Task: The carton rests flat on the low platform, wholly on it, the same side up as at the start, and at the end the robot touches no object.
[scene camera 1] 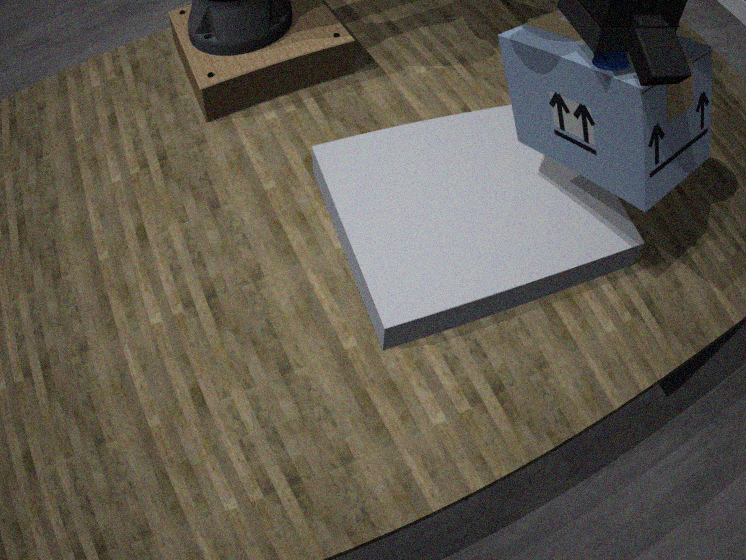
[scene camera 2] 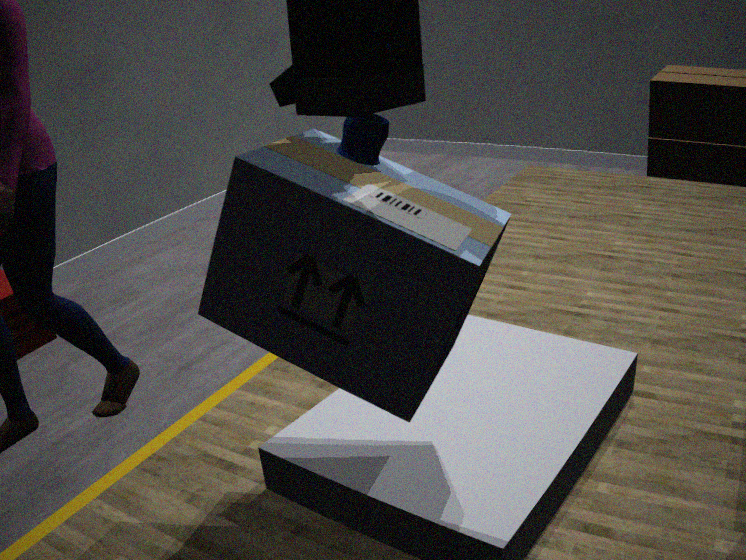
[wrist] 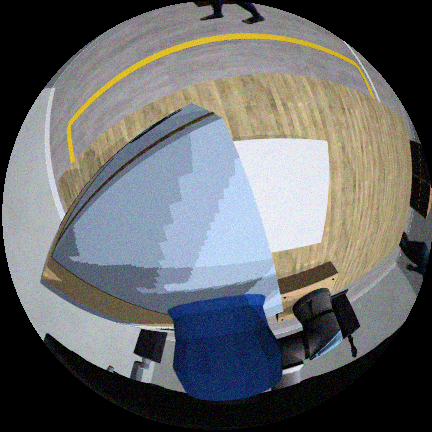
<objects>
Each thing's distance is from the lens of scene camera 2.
my suction cup (scene camera 2: 362, 140): 0.53 m
light blue carton (scene camera 2: 363, 275): 0.45 m
low white platform (scene camera 2: 514, 416): 0.64 m
The marked spots on the light blue carton and the low white platform are 0.24 m apart.
</objects>
